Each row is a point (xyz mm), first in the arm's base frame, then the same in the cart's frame.
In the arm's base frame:
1: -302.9 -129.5 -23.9
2: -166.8 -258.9 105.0
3: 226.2 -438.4 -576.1
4: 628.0 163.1 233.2
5: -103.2 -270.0 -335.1
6: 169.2 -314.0 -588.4
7: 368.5 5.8 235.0
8: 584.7 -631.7 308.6
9: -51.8 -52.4 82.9
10: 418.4 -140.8 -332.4
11: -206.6 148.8 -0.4
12: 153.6 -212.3 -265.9
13: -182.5 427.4 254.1
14: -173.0 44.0 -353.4
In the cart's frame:
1: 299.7 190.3 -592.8
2: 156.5 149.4 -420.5
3: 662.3 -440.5 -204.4
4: 504.0 477.6 352.7
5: 500.5 -128.0 -471.0
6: 732.7 -342.6 -270.3
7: 345.5 380.9 112.6
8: -41.6 -106.2 379.9
9: 325.2 288.6 -328.1
10: 701.8 -78.8 24.8
11: 472.3 415.8 -511.3
12: 544.3 -68.1 -209.2
13: 451.6 786.6 -440.4
14: 686.4 118.7 -562.6

